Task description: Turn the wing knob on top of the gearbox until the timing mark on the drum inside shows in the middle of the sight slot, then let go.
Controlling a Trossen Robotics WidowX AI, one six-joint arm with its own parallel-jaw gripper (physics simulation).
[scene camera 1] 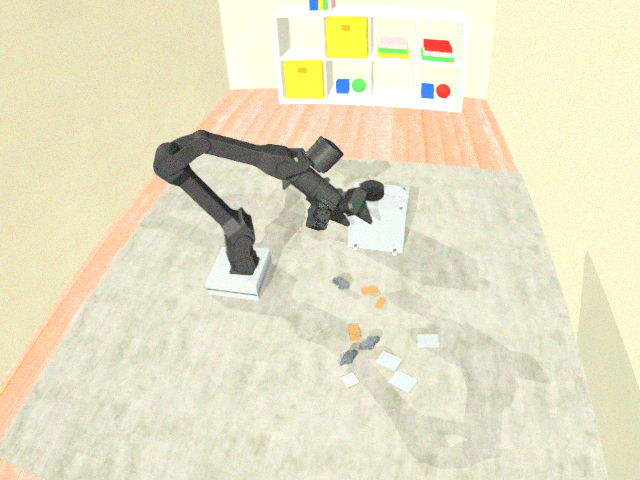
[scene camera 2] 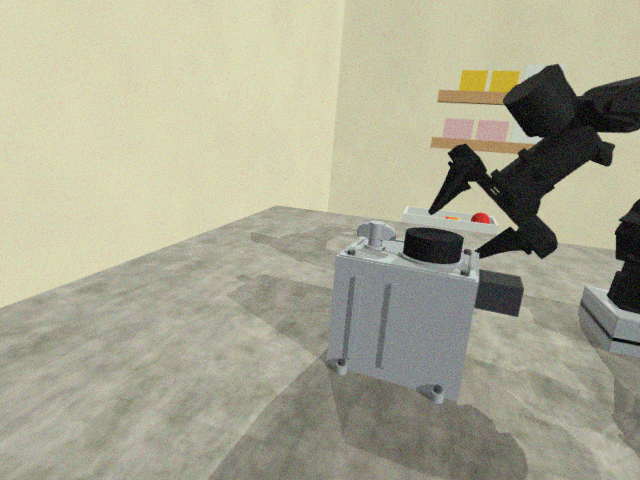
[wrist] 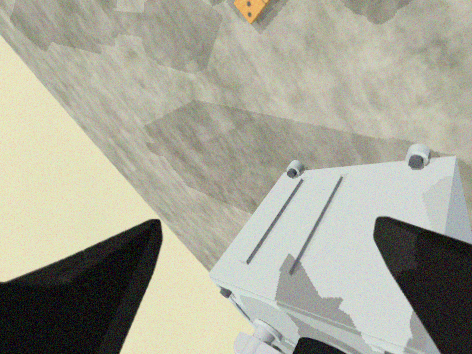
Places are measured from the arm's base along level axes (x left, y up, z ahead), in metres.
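Pixels of known places: gripper, between the fingertips: (scene camera 1: 360, 224) (wrist: 267, 228); arm's base, origin of its link: (scene camera 1: 244, 265) (scene camera 2: 638, 308).
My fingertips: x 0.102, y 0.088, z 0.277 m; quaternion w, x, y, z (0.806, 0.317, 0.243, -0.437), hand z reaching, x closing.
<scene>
For each thing: its top centre in the pictures, then the offset to it from my fingertips. "*": a spot on its surface instead. Level surfaces: height alone.
- pale grey gearbox, centre of its top: (scene camera 2: 435, 228) (scene camera 1: 371, 184) dx +0.127, dy +0.036, dz +0.012 m
- thick black round cap, a spot on its surface: (wrist: 322, 348) (scene camera 1: 370, 200) * dx +0.095, dy +0.006, dz +0.013 m
- dark block, a spot on its surface: (scene camera 2: 498, 292) * dx +0.151, dy -0.019, dz -0.062 m
- mat, height of its surface: dy -0.136 m
The pale grey gearbox (scene camera 1: 379, 235) (scene camera 2: 408, 320) (wrist: 360, 225) stands upright on the mat. Its light grey wing knob (scene camera 2: 376, 233) (wrist: 256, 341) sits on top, near the left end in the scene camera 2 view and at the bottom edge in the wrist view. A thick black round cap (scene camera 1: 373, 190) (scene camera 2: 433, 245) (wrist: 322, 348) stands beside the knob. My gripper (scene camera 1: 358, 223) (scene camera 2: 453, 233) (wrist: 267, 228) is wide open and empty, at the black cap's end of the box and apart from the knob. The sight slot and timing mark cannot be made out.
A dark block (scene camera 2: 498, 292) juts from the gearbox's side. Orange pieces (scene camera 1: 369, 290) (wrist: 251, 9), dark grey lumps (scene camera 1: 341, 282) and white tiles (scene camera 1: 402, 381) lie on the mat (scene camera 1: 180, 387). A white tray (scene camera 2: 444, 222) with a red ball (scene camera 2: 480, 218) shows behind the gearbox.
</scene>
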